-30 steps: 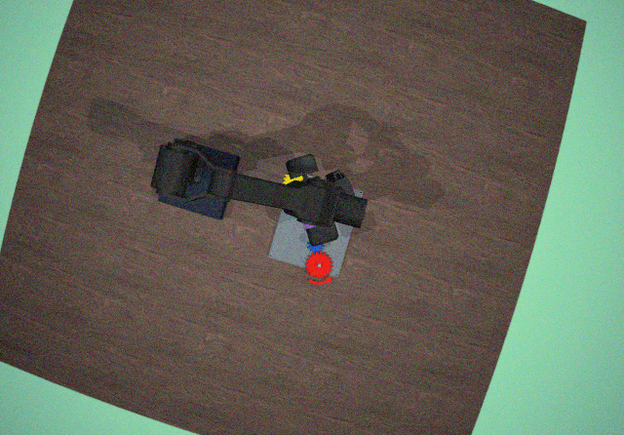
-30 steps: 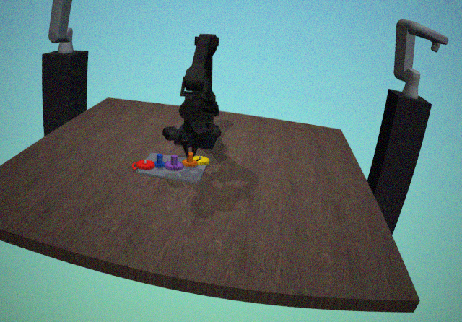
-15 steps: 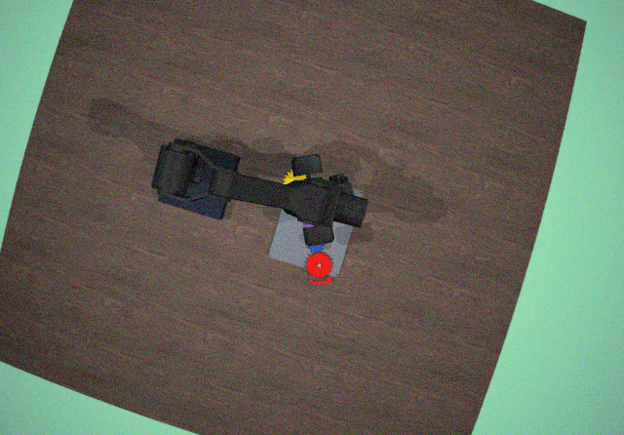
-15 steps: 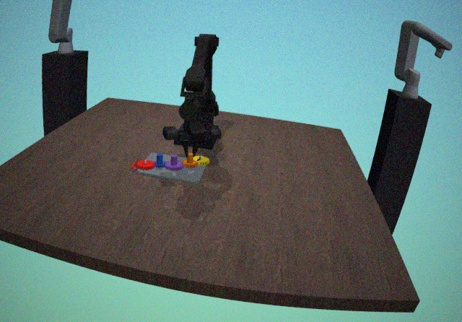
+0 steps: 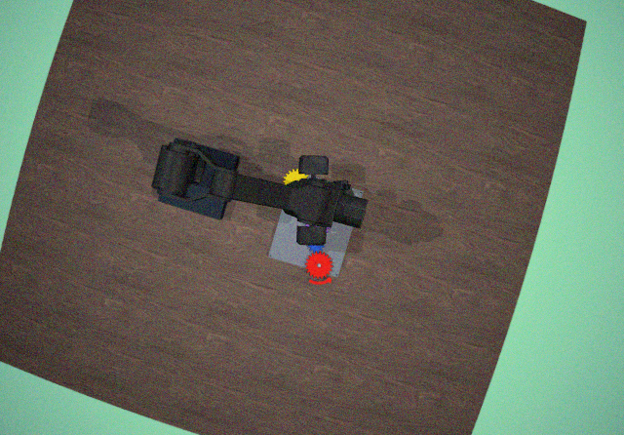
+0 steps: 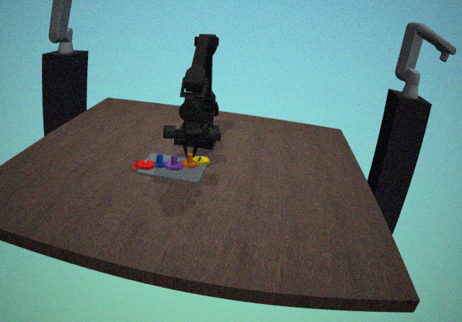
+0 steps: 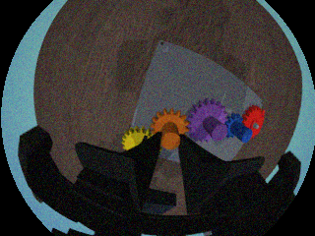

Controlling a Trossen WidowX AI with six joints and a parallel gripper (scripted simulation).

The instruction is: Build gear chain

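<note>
The orange gear is 10 mm below my gripper tip. The rest, counted from my gripper tip: yellow gear (50 mm behind, 30 mm to the left, 20 mm below); then blue gear (40 mm ahead, 90 mm to the right, 20 mm below); then purple gear (30 mm ahead, 50 mm to the right, 20 mm below).
</note>
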